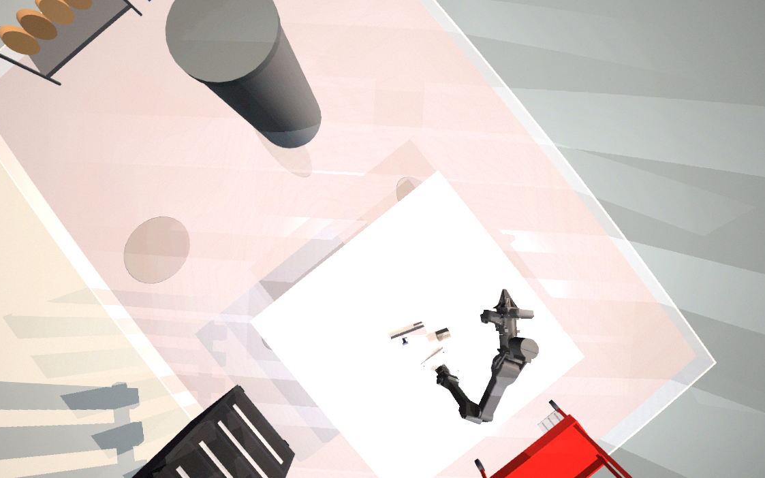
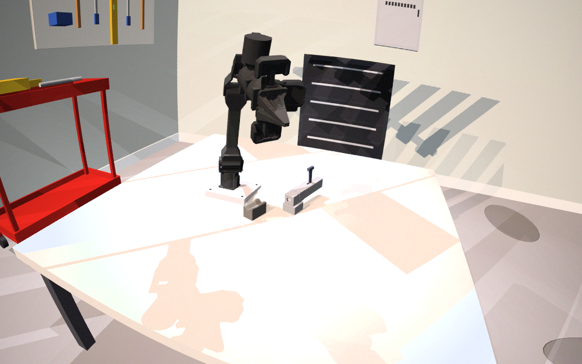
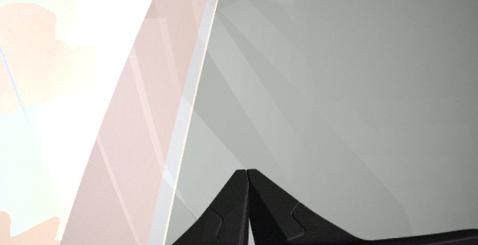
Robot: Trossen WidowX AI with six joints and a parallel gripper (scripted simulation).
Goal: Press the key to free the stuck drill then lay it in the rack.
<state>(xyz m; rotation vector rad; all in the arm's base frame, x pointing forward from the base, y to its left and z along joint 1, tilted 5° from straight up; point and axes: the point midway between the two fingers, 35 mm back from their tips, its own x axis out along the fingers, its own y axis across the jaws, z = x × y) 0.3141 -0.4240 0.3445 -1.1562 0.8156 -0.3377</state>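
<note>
Right now my gripper tip is 50 mm past the dark blue key, 460 mm to the right of it and 290 mm above it. Round my gripper tip: yellow drill: 60 mm behind, 410 mm to the left, 330 mm below; then grey grooved rack: 180 mm behind, 290 mm to the left, 360 mm below; then light grey fixture bar: 60 mm behind, 430 mm to the left, 340 mm below.
</note>
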